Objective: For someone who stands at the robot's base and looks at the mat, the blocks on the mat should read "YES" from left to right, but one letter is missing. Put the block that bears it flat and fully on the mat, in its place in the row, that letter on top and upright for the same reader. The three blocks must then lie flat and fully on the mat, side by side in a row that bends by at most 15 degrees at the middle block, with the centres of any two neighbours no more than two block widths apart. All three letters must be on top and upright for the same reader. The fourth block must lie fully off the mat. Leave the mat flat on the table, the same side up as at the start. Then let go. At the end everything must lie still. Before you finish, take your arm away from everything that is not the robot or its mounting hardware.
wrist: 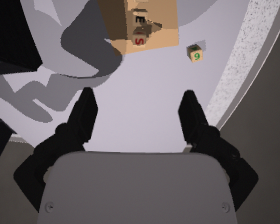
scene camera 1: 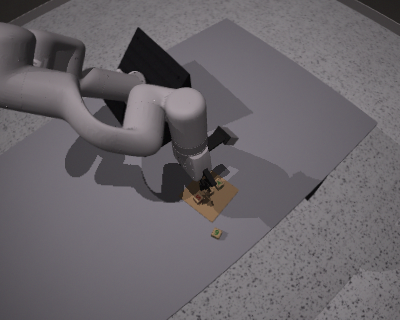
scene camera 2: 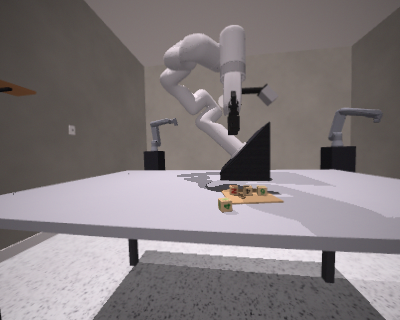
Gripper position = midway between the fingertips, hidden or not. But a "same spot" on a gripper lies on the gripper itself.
My gripper shows in the wrist view (138, 99), in scene camera 1 and in scene camera 2. One and the same spot on my gripper: (scene camera 1: 209, 180) is (scene camera 2: 231, 94).
